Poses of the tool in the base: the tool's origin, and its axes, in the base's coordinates. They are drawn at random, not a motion.
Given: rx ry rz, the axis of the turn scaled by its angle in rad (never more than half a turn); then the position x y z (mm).
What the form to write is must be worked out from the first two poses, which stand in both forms.
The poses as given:
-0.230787 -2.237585 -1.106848 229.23 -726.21 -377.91
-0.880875 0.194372 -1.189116 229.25 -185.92 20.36
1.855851 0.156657 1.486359 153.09 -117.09 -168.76
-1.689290 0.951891 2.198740 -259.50 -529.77 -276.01
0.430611 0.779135 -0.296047 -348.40 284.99 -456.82
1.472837 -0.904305 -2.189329 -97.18 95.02 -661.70
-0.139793 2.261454 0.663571 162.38 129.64 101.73
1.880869 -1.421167 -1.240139 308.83 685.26 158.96
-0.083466 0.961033 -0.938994 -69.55 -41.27 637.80
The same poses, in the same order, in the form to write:
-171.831 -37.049 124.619 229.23 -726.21 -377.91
-65.227 -17.675 -45.882 229.25 -185.92 20.36
58.184 -52.480 95.110 153.09 -117.09 -168.76
-146.360 67.304 69.575 -259.50 -529.77 -276.01
-8.289 46.800 22.599 -348.40 284.99 -456.82
-123.444 43.756 69.265 -97.18 95.02 -661.70
171.858 44.632 143.947 162.38 129.64 101.73
-86.700 22.042 121.097 308.83 685.26 158.96
-72.467 41.479 -36.676 -69.55 -41.27 637.80

